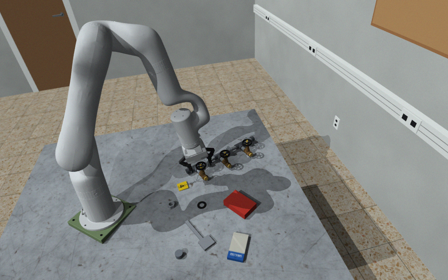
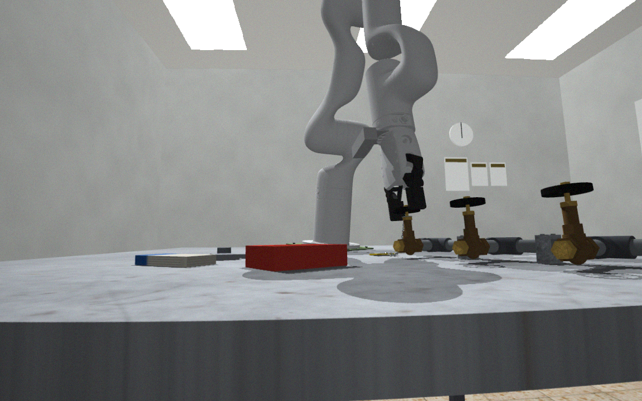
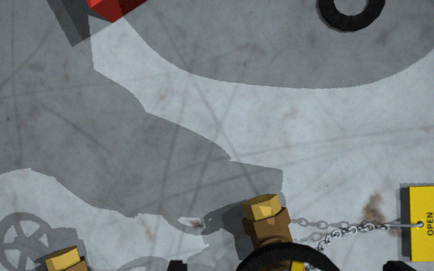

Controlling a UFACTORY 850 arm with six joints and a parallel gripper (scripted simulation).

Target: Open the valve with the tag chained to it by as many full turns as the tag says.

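My hand is 9 cm past the yellow tag, 9 cm above it and 2 cm to the left of it. Also, from my hand: black washer 16 cm to the right, 9 cm below, 3 cm behind; then red block 21 cm to the right, 13 cm ahead, 7 cm below; then grey nut 17 cm behind, 12 cm to the right, 8 cm below.
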